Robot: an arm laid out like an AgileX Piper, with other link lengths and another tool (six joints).
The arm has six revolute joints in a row. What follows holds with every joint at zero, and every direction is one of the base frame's.
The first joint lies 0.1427 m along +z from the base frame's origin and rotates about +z.
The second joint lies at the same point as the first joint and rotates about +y.
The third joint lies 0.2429 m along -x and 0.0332 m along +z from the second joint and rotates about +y.
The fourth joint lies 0.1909 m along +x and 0.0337 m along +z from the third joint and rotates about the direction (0.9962, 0, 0.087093).
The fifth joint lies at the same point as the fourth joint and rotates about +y.
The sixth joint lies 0.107 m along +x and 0.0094 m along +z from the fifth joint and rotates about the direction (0.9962, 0, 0.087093).
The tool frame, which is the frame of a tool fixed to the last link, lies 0.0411 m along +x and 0.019 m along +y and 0.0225 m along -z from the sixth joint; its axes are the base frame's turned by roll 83.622, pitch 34.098 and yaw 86 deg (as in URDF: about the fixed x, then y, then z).
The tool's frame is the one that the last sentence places.
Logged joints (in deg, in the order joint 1, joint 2, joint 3, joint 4, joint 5, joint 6), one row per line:
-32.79 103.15 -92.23 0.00 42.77 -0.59
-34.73 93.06 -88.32 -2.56 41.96 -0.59
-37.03 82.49 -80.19 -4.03 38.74 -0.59
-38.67 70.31 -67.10 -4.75 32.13 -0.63
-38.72 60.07 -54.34 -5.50 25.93 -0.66
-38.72 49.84 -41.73 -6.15 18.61 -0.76
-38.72 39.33 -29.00 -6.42 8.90 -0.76
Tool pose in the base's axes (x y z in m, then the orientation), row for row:
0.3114 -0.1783 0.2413 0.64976 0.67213 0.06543 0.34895
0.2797 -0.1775 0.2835 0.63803 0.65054 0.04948 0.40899
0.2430 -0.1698 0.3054 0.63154 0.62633 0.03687 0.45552
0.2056 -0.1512 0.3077 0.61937 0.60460 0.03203 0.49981
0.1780 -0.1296 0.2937 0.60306 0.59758 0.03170 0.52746
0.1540 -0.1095 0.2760 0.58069 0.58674 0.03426 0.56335
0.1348 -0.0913 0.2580 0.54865 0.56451 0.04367 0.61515
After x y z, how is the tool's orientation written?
As a quaternion, x y z w.
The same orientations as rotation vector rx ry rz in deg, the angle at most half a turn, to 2 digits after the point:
96.48 99.80 9.72
92.09 93.90 7.14
89.25 88.51 5.21
85.83 83.78 4.44
82.58 81.83 4.34
78.31 79.13 4.62
72.42 74.52 5.76

